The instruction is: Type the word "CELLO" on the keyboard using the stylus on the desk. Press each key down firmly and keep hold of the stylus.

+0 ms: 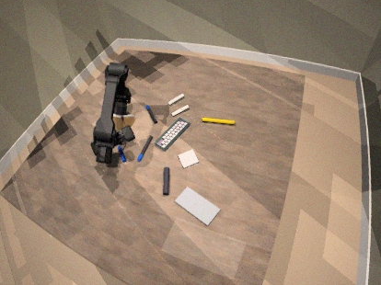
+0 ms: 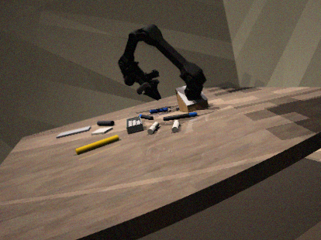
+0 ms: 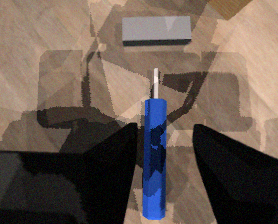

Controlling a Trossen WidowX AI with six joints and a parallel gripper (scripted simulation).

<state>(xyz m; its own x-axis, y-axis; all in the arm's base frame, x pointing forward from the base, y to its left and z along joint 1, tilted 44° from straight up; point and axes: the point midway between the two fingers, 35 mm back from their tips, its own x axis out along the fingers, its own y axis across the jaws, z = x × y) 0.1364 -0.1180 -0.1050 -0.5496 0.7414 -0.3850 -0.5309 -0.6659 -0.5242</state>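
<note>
The stylus is 1 cm behind my gripper tip, 1 cm to the left of it and 6 cm below it. From my gripper tip the other things lie so: grey plate (45 cm ahead, 6 cm to the right, 6 cm below); then dark cylinder (29 cm ahead, 3 cm to the right, 5 cm below); then white card (31 cm ahead, 11 cm to the left, 6 cm below).
</note>
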